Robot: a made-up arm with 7 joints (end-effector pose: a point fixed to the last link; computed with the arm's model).
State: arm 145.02 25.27 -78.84 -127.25 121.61 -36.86 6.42
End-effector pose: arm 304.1 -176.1 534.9 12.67 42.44 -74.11
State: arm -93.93 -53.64 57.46 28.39 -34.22 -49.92 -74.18
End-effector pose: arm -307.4 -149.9 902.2 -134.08 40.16 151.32
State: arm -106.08 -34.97 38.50 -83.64 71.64 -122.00 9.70
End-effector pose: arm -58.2 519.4 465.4 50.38 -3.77 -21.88
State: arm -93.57 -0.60 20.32 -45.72 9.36 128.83 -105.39
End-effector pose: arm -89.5 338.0 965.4 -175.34 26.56 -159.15
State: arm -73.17 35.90 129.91 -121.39 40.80 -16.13 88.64
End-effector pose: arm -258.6 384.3 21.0 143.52 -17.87 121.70
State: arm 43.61 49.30 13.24 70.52 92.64 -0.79 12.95
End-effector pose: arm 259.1 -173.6 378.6 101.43 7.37 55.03
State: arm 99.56 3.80 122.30 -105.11 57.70 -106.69 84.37
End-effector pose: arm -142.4 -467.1 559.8 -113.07 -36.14 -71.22
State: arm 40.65 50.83 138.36 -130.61 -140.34 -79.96 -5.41
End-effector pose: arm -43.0 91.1 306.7 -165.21 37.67 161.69
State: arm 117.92 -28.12 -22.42 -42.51 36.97 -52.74 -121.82
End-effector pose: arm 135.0 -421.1 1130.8 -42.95 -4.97 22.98
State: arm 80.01 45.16 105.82 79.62 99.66 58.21 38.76
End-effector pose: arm -182.7 463.4 12.3 132.93 2.81 110.57
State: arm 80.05 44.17 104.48 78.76 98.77 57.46 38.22
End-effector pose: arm -165.5 460.5 11.9 133.34 3.29 109.59
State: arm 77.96 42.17 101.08 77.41 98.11 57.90 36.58
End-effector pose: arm -106.8 454.2 -6.3 132.54 6.94 104.83
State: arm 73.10 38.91 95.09 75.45 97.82 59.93 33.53
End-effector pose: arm 2.1 425.3 -42.5 129.81 14.66 94.97
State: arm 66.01 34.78 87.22 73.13 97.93 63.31 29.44
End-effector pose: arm 135.4 348.2 -81.3 124.58 25.24 80.30
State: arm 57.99 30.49 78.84 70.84 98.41 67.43 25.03
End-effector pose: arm 248.3 222.8 -105.2 116.44 36.21 61.88
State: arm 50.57 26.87 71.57 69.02 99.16 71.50 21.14
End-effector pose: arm 310.8 86.7 -109.4 105.98 44.83 42.04
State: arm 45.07 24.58 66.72 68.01 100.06 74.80 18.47
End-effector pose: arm 329.6 -15.4 -104.7 96.07 49.83 25.27
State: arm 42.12 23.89 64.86 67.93 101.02 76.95 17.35
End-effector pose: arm 328.6 -62.6 -104.9 90.33 51.95 16.11
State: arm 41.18 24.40 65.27 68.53 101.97 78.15 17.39
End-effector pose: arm 323.5 -66.7 -113.0 89.01 52.67 14.18
